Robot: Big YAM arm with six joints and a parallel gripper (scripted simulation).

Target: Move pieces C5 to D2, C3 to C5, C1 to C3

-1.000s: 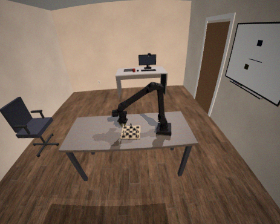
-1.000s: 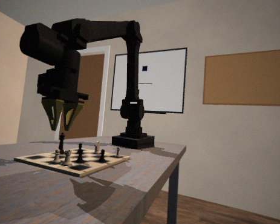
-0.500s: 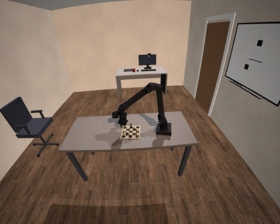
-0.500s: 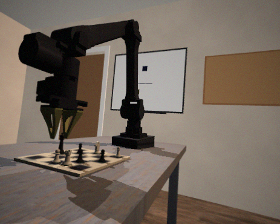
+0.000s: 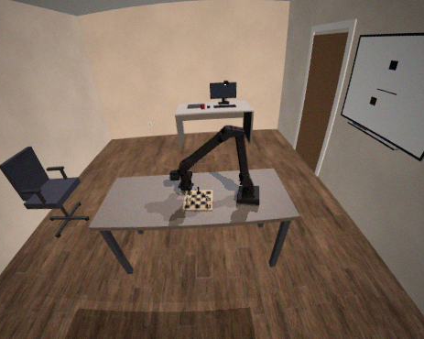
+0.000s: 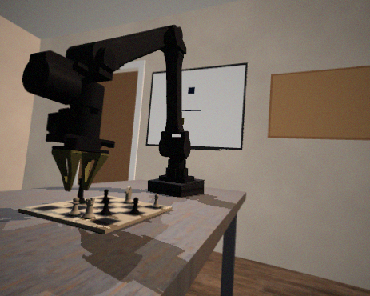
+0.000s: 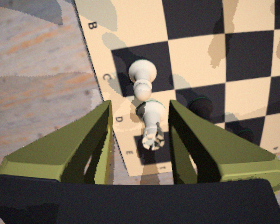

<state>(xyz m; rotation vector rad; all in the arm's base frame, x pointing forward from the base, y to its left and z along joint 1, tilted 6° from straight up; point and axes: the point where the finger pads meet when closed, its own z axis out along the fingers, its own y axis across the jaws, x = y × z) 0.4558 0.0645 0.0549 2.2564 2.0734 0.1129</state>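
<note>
Right now the white rook is 40 mm below my hand, 30 mm to the left of it and 10 mm behind it. Round my hand: tall black piece (90 mm to the right, 70 mm behind, 20 mm below); then chessboard (80 mm behind, 60 mm below, 10 mm to the right).
</note>
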